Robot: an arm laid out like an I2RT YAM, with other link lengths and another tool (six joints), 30 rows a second.
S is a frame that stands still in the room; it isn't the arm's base.
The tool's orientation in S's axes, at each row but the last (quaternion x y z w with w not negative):
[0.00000, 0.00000, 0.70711, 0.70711]
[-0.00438, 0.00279, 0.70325, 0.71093]
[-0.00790, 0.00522, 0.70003, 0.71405]
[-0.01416, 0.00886, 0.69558, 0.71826]
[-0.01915, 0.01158, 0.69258, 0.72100]
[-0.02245, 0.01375, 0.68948, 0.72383]
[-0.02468, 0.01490, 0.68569, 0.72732]
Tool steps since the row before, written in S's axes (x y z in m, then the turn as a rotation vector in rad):
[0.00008, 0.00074, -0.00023, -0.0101, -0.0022, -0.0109]
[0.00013, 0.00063, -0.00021, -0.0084, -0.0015, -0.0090]
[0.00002, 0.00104, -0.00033, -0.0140, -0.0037, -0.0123]
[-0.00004, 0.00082, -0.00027, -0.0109, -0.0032, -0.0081]
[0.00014, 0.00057, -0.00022, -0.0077, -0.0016, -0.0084]
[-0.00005, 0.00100, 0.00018, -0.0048, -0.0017, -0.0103]
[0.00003, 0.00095, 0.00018, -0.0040, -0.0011, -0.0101]
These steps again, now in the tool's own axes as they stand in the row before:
[0.00074, -0.00008, -0.00023, -0.0022, 0.0101, -0.0109]
[0.00063, -0.00012, -0.00020, -0.0015, 0.0084, -0.0090]
[0.00105, 0.00000, -0.00031, -0.0037, 0.0140, -0.0123]
[0.00083, 0.00007, -0.00024, -0.0033, 0.0109, -0.0081]
[0.00058, -0.00011, -0.00020, -0.0015, 0.0077, -0.0084]
[0.00099, 0.00010, 0.00023, -0.0014, 0.0049, -0.0103]
[0.00094, 0.00002, 0.00023, -0.0008, 0.0041, -0.0101]

